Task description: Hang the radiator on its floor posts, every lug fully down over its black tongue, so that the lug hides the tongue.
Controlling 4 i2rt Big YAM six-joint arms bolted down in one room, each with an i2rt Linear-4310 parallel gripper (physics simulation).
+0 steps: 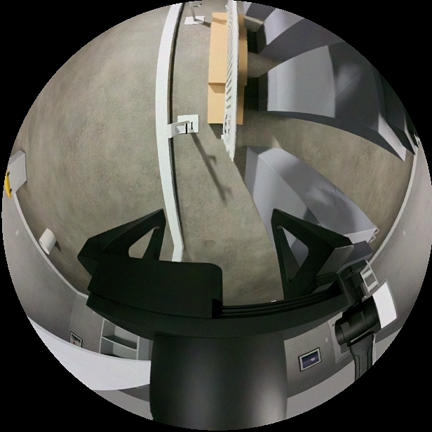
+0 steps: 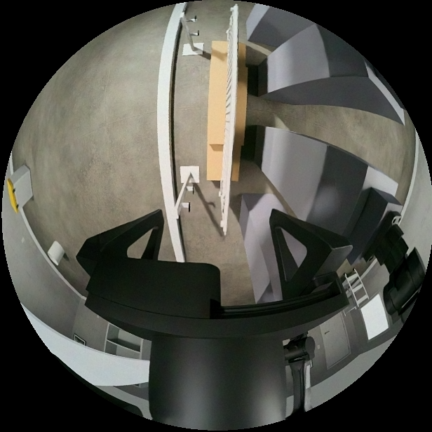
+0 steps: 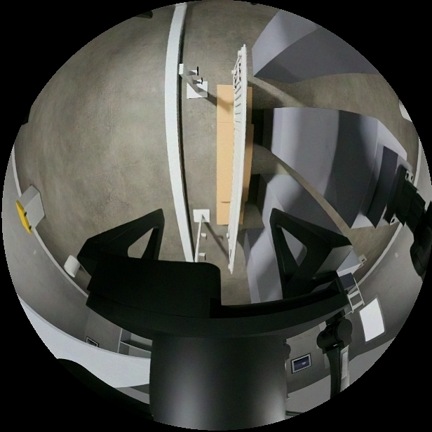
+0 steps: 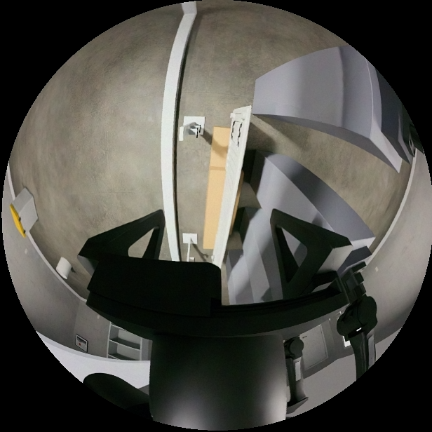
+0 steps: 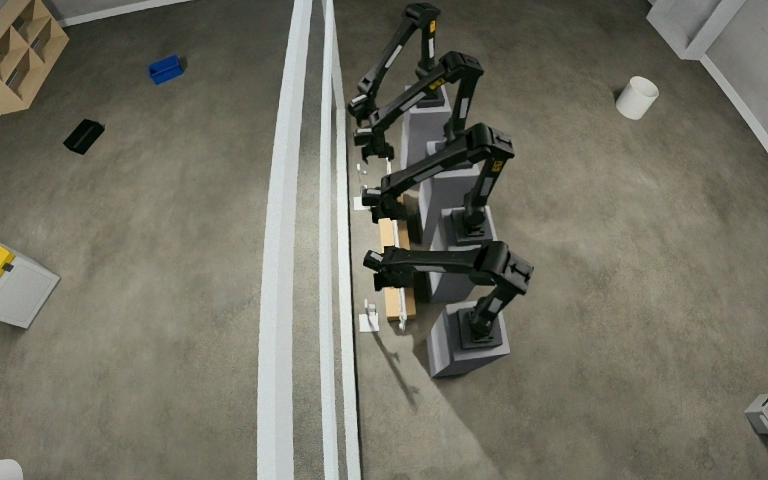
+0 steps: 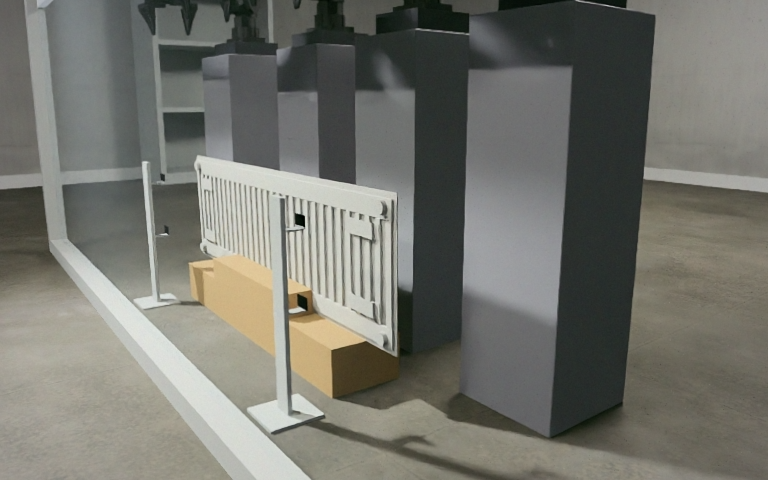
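Note:
The white ribbed radiator (image 1: pixel 231 90) (image 2: pixel 230 105) (image 3: pixel 240 150) (image 4: pixel 231 190) (image 6: pixel 345 198) stands upright on a tan stepped block (image 6: pixel 243 294), apart from the posts. Its lugs (image 6: pixel 361 229) face the near post (image 6: pixel 280 339) and far post (image 6: pixel 150 243). Black tongues (image 6: pixel 299 219) (image 6: pixel 302 302) on the near post show uncovered; so does a far-post tongue (image 6: pixel 165 229). Arm1's gripper (image 1: pixel 218 211), arm2's gripper (image 2: pixel 217 211), arm3's gripper (image 3: pixel 217 211) and arm4's gripper (image 4: pixel 217 211) are open and empty, high above the radiator. Far-side lugs are small.
A white wall frame rail (image 5: pixel 349 339) (image 6: pixel 141 339) runs along the floor behind the posts. Four grey pedestals (image 6: pixel 515 198) (image 5: pixel 475 362) stand on the radiator's other side. A white bin (image 5: pixel 637 99) stands farther off. A blue box (image 5: pixel 165 69) lies beyond the wall frame.

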